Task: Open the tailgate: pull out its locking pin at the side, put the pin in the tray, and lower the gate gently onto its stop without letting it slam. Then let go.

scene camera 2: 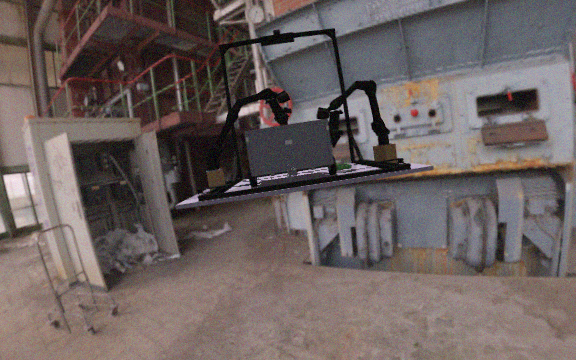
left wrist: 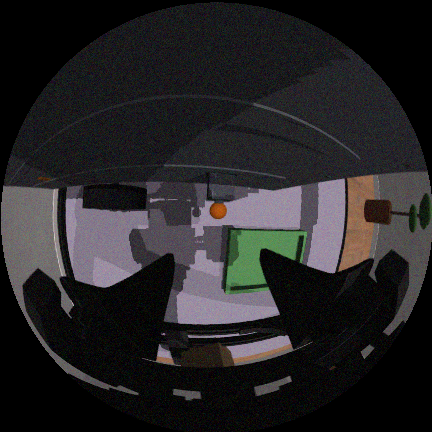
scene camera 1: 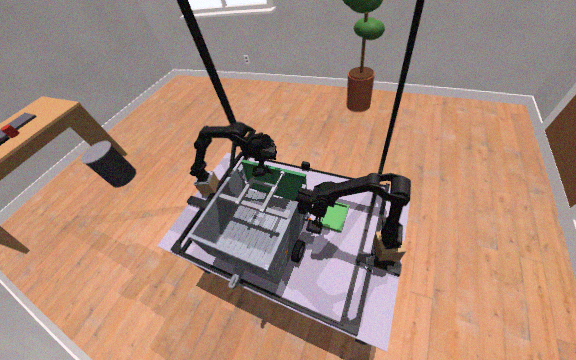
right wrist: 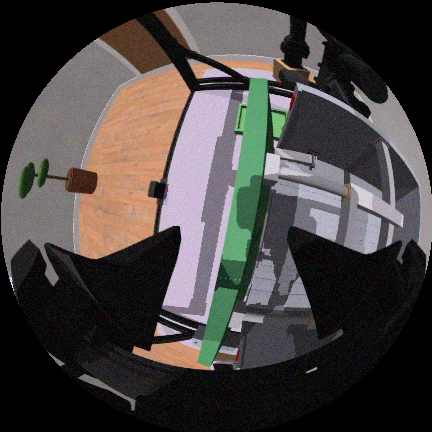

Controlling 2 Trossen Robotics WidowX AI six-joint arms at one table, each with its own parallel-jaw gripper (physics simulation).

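Frame: origin at the left arm's base, x up, y right, z ahead, level; millimetres.
Where they show: left gripper, fingertip midpoint: (left wrist: 217,257) (scene camera 1: 315,218); right gripper, fingertip midpoint: (scene camera 1: 273,166) (right wrist: 236,233); left arm's base, link origin: (scene camera 2: 384,144) (scene camera 1: 390,241) (right wrist: 291,63); right arm's base, link origin: (scene camera 2: 214,169) (scene camera 1: 203,177) (right wrist: 223,367).
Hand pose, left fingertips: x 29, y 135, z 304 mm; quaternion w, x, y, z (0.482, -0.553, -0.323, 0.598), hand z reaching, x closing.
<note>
Things, the pixels of their top centre, and the offset from my left fingertips. "*": a spot on its surface instead.
- green tailgate, surface spot: (right wrist: 250,160) * dx +142, dy +196, dz +116 mm
- grey truck bed, top centre: (right wrist: 397,267) (scene camera 1: 246,209) (scene camera 2: 285,126) dx +145, dy +2, dz +283 mm
- locking pin's orange ball head, top centre: (left wrist: 218,210) dx -21, dy +16, dz +28 mm
- green tray, top centre: (left wrist: 270,262) (right wrist: 262,118) (scene camera 1: 334,214) (scene camera 2: 339,165) dx -123, dy +79, dz -100 mm
- black wheel, top centre: (left wrist: 92,196) (scene camera 1: 296,246) dx -41, dy -107, dz +100 mm
The green tailgate (scene camera 1: 294,185) (right wrist: 250,160) stands upright at the far end of the grey truck bed (scene camera 1: 255,242) (scene camera 2: 290,150). The locking pin's orange ball head (left wrist: 218,210) shows at a dark block low on the bed's side; its shaft is hidden. The green tray (scene camera 1: 336,217) (left wrist: 250,250) (right wrist: 241,120) lies beside the bed and holds no pin. My left gripper (scene camera 1: 314,227) (left wrist: 217,257) is open beside the bed's side, the ball ahead of its fingers in the left wrist view. My right gripper (scene camera 1: 259,171) (right wrist: 236,233) is open above the gate's upper edge, with a finger to either side of it.
A black wheel (scene camera 1: 298,251) (left wrist: 115,197) sticks out at the bed's side near the left gripper. Light bars (right wrist: 310,182) cross inside the bed behind the gate. Black frame rails border the table, and a small black block (right wrist: 157,189) sits on the far rail.
</note>
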